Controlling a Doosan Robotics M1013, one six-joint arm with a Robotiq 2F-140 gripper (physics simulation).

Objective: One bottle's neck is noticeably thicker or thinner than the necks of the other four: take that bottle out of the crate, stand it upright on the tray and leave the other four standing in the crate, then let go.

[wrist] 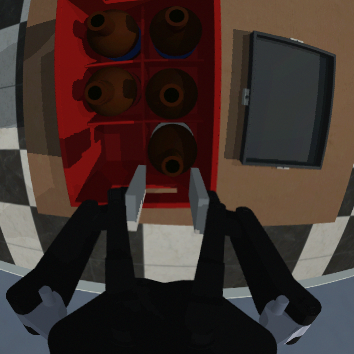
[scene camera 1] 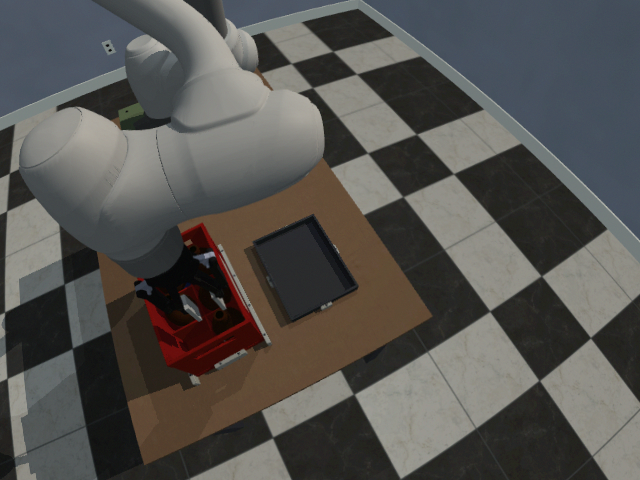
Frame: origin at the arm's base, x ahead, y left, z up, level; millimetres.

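Seen in the pictures: gripper, fingertip midpoint: (wrist: 167, 180) (scene camera 1: 210, 308).
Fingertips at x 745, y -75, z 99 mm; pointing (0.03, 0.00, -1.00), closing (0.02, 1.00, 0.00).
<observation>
Pixels of each thing's top centre, then the offset from my fingertips to it. "spot": a spot on its surface instead. Level surfaces: height alone.
- red crate, middle of its top: (wrist: 132, 92) (scene camera 1: 185, 287) 85 mm back, 40 mm right, 33 mm down
- far-left bottle, middle of its top: (wrist: 97, 20) 173 mm back, 87 mm right, 45 mm down
- far-right bottle, middle of its top: (wrist: 176, 15) (scene camera 1: 192, 249) 176 mm back, 3 mm left, 45 mm down
- middle-left bottle, middle of its top: (wrist: 94, 92) (scene camera 1: 167, 298) 85 mm back, 87 mm right, 45 mm down
- middle-right bottle, middle of its top: (wrist: 170, 94) (scene camera 1: 204, 282) 82 mm back, 1 mm left, 45 mm down
- near-right bottle, middle of its top: (wrist: 172, 165) (scene camera 1: 219, 314) 1 mm ahead, 5 mm left, 45 mm down
- dark tray, surface spot: (wrist: 285, 105) (scene camera 1: 301, 269) spot: 78 mm back, 224 mm left, 203 mm down
- brown table, its level: 208 mm down
The red crate (scene camera 1: 214, 356) (wrist: 217, 110) holds five upright brown bottles. In the wrist view they are the far-left bottle (wrist: 114, 37), far-right bottle (wrist: 175, 37), middle-left bottle (wrist: 117, 95), middle-right bottle (wrist: 160, 102) and near-right bottle (wrist: 172, 142); the near-left compartment is empty. The necks point at the camera, and I cannot tell which differs in thickness. My gripper (scene camera 1: 205, 304) (wrist: 167, 180) is partly open and empty. It points down over the crate, and in the wrist view its fingers flank the near-right bottle's mouth. The dark tray (scene camera 1: 305, 268) (wrist: 285, 105) is empty, right of the crate.
Crate and tray stand on a brown table (scene camera 1: 361, 310) (wrist: 230, 200). White brackets (scene camera 1: 231, 358) sit along the crate's near and right sides. A green box (scene camera 1: 130, 113) shows behind the arm. The arm hides the crate's back part in the scene view.
</observation>
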